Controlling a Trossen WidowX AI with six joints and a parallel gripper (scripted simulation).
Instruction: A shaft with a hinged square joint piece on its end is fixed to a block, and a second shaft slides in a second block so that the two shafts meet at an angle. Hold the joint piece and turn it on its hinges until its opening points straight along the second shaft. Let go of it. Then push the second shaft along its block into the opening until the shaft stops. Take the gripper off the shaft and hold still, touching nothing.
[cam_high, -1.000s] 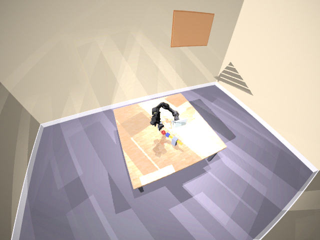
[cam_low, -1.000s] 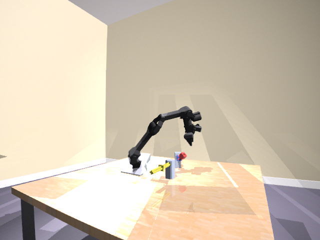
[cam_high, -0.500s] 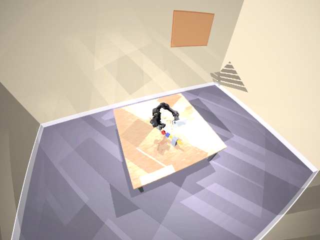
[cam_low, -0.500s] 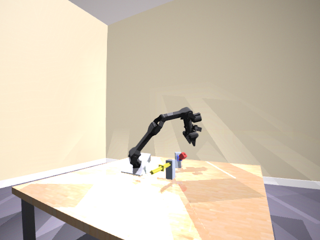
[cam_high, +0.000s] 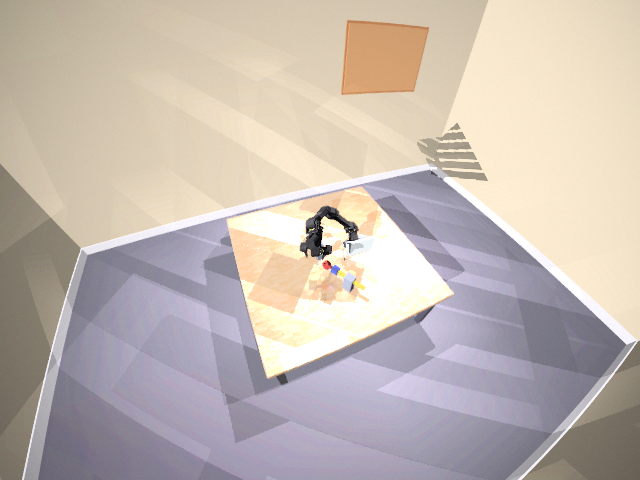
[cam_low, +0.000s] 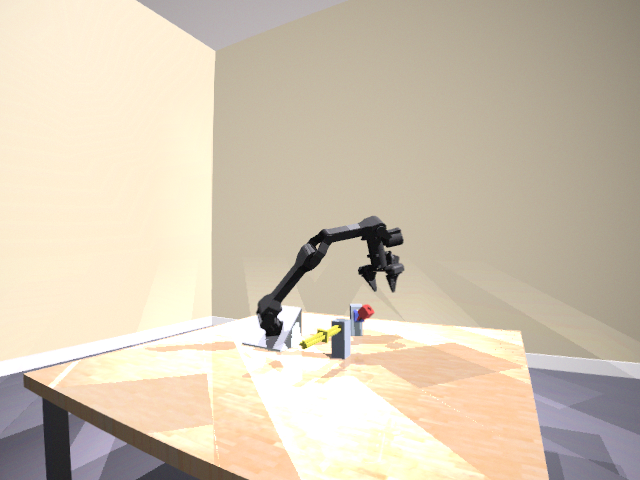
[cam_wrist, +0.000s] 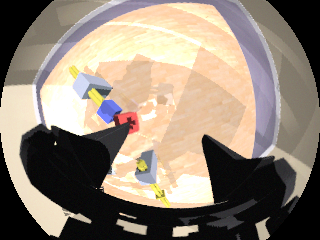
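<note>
The red square joint piece lies 90 mm below my gripper tip, 80 mm behind it and 30 mm to the left of it.
</note>
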